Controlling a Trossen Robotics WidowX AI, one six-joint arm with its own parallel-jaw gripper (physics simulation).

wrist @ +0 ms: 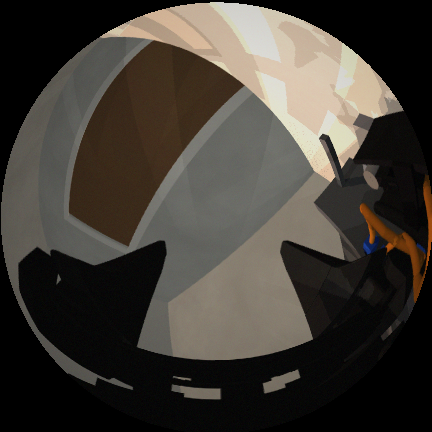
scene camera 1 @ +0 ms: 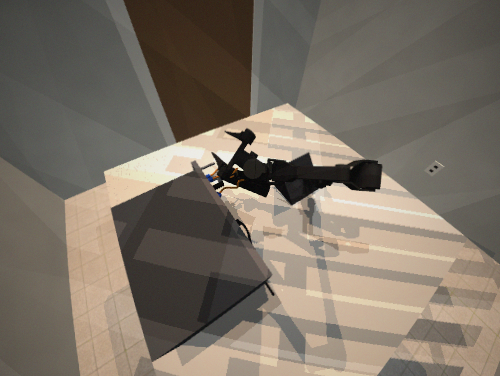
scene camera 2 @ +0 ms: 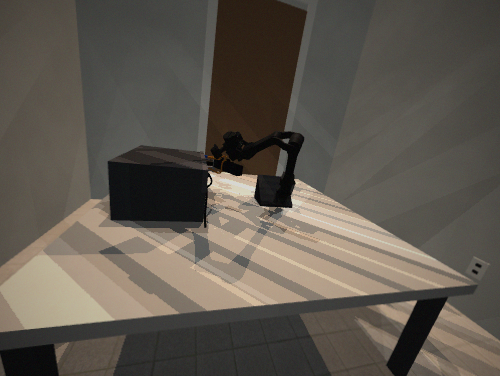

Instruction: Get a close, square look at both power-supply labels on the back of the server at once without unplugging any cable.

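Seen in the pictures: gripper, between the fingertips: (wrist: 224,247) (scene camera 1: 218,142) (scene camera 2: 220,140); arm's base, origin of its link: (scene camera 2: 282,193).
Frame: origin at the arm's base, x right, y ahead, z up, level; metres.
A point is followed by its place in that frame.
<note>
The dark server box (scene camera 1: 170,260) @[x 0.019, y 0.650, z 0.148 m] (scene camera 2: 157,192) @[x -0.163, y 0.635, z 0.050 m] stands on the table; part of its grey back shows at the right of the wrist view (wrist: 332,202) @[x 0.275, y 0.406, z 0.132 m]. Blue plugs (scene camera 1: 209,177) @[x 0.197, y 0.405, z 0.137 m] (wrist: 370,245) @[x 0.202, y 0.398, z 0.137 m] and orange cables (scene camera 1: 230,189) @[x 0.155, y 0.347, z 0.057 m] (wrist: 412,250) are at its back, beside a black block (scene camera 1: 256,187) @[x 0.060, y 0.295, z 0.119 m] (scene camera 2: 230,167) @[x 0.071, y 0.299, z 0.110 m]. A black cable loop (scene camera 1: 246,229) @[x -0.021, y 0.413, z 0.062 m] (scene camera 2: 210,180) @[x -0.023, y 0.413, z 0.063 m] hangs lower down. My gripper (scene camera 1: 220,143) @[x 0.244, y 0.320, z 0.226 m] (wrist: 224,247) @[x 0.244, y 0.320, z 0.226 m] is open and empty, above and beside the back's far end, with one finger close to the orange cables. The power-supply labels cannot be made out in any view.
A thin grey handle (wrist: 331,156) @[x 0.272, y 0.357, z 0.107 m] sticks out from the server's back. The arm's base (scene camera 2: 268,191) @[x 0.016, y 0.083, z 0.003 m] stands on the table (scene camera 1: 380,295) @[x -0.502, y 0.180, z -0.063 m] (scene camera 2: 300,280) @[x -0.553, y 0.261, z -0.063 m] to the right of the server. A brown door (scene camera 1: 200,60) (scene camera 2: 252,75) and grey walls stand behind.
</note>
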